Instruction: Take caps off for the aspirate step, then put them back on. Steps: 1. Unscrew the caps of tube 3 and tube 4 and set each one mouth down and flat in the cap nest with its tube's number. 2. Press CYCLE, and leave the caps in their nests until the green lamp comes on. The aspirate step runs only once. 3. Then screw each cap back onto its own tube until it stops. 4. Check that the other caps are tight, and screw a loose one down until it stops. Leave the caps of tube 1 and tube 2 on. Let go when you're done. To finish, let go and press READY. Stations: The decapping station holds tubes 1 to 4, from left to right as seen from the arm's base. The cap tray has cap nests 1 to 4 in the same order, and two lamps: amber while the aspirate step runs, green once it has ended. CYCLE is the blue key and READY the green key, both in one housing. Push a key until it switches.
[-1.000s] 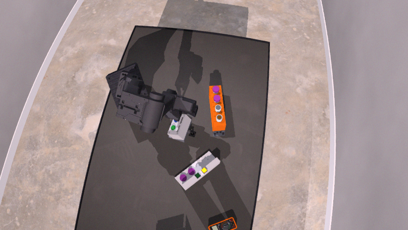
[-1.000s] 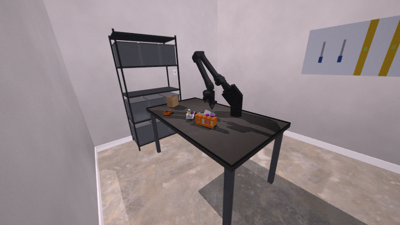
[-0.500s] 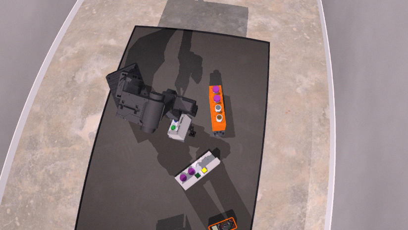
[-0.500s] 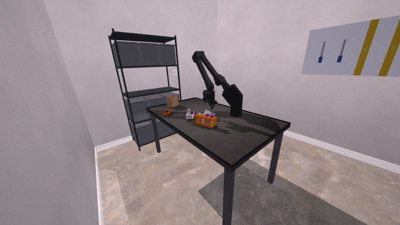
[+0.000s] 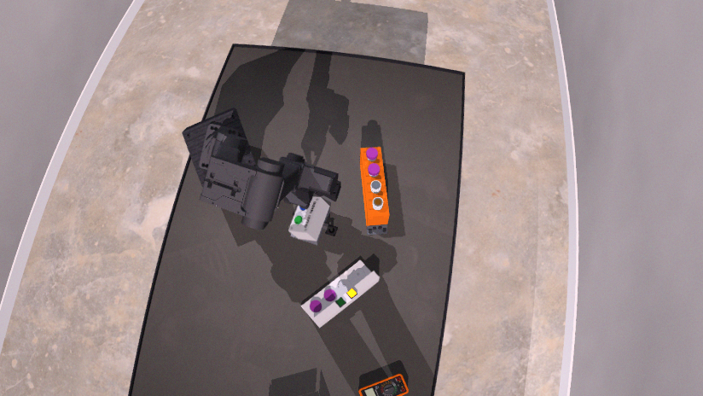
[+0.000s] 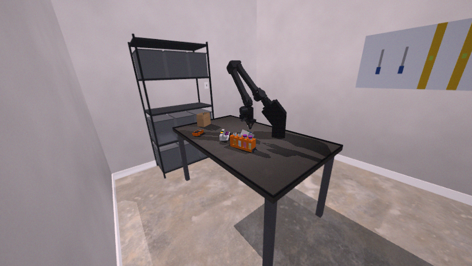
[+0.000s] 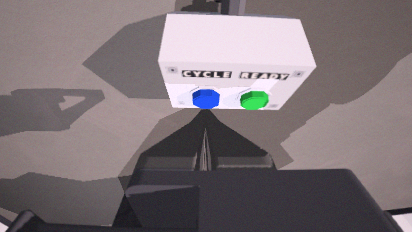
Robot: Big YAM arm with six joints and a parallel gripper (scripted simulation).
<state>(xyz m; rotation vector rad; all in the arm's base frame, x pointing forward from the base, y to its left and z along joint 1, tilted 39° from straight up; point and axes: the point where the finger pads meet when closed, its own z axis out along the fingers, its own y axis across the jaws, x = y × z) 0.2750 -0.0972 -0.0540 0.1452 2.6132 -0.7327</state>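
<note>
The blue key lies 4 cm below my hand. Round my hand: green key 2 cm behind, 4 cm to the right, 4 cm below; then cap 5 cm ahead, 28 cm to the right, 9 cm below; then key housing 1 cm ahead, 2 cm to the right, 5 cm below.
</note>
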